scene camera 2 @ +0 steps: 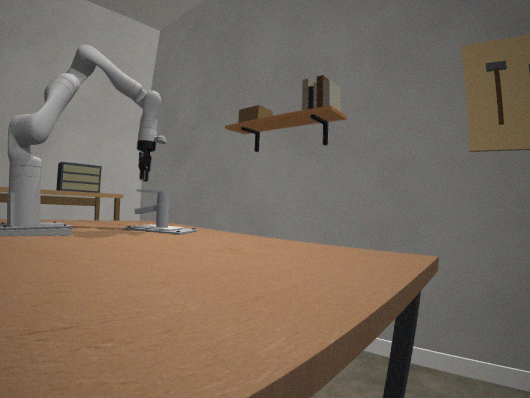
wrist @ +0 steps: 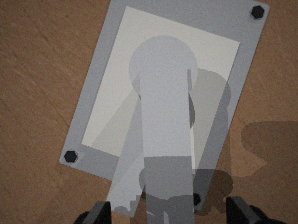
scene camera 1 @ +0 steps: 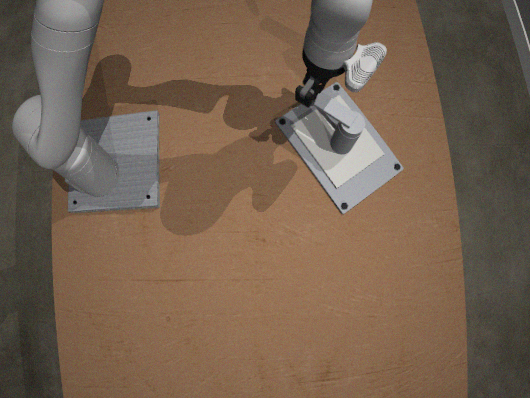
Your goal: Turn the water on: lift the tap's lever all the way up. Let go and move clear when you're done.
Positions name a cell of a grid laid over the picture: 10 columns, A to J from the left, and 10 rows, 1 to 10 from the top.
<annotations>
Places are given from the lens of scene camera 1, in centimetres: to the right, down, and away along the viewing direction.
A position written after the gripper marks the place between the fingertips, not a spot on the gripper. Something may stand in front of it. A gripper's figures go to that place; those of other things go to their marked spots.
gripper (scene camera 1: F3): 9, -19, 84
flat lever (scene camera 1: G3): 12, -17, 87
</annotations>
